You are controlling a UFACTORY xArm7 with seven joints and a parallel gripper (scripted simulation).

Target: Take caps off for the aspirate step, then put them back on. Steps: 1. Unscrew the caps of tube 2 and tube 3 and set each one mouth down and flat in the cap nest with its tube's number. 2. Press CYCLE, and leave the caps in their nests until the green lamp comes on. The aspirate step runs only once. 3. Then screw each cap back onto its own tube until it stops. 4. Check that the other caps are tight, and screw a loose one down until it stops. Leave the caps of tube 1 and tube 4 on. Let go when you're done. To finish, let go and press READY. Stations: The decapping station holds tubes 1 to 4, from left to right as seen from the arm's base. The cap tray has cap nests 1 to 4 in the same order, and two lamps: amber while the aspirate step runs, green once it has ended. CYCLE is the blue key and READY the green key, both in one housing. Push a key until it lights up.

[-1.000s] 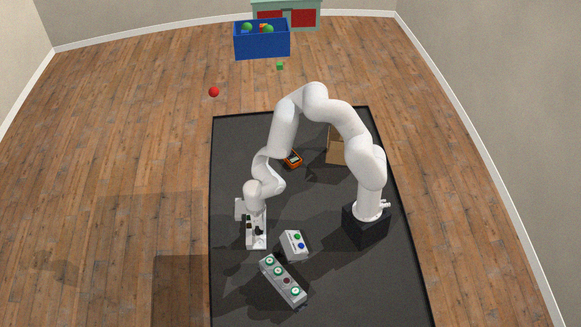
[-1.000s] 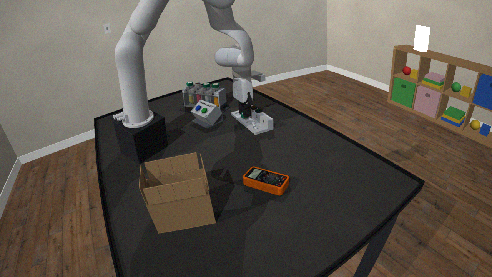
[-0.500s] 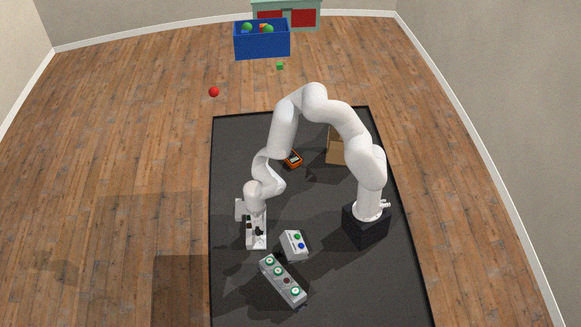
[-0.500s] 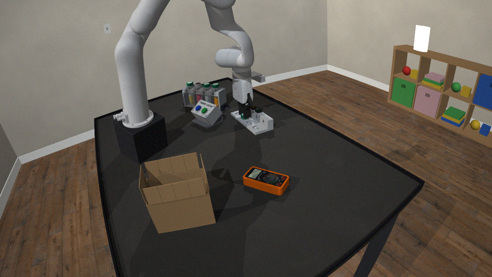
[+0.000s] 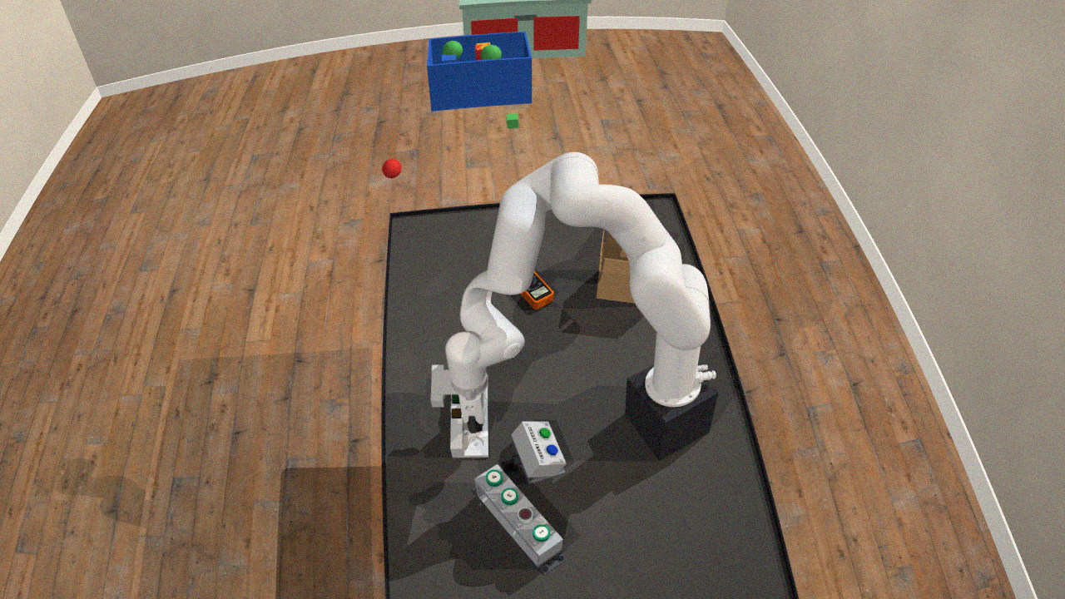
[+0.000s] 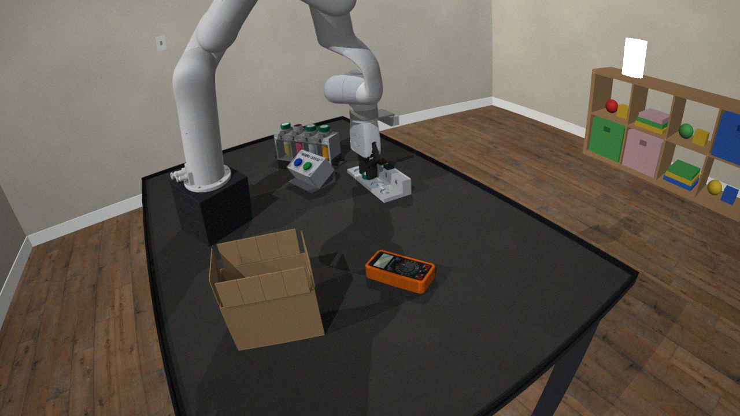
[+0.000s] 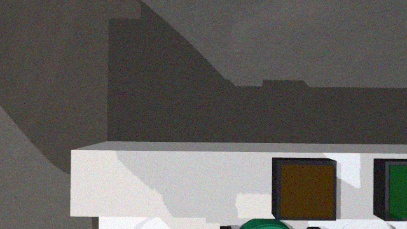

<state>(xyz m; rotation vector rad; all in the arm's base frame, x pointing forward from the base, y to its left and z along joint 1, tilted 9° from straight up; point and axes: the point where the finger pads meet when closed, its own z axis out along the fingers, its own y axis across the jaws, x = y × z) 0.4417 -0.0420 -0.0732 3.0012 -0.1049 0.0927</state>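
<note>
Now: the cap 3 cm behind my hand, 19 cm to the left of it and 8 cm above it. Also, from my hand: blue key 16 cm behind, 12 cm to the left, 3 cm above; green key 15 cm behind, 7 cm to the left, 3 cm above; key housing 14 cm behind, 9 cm to the left, 2 cm above.
</note>
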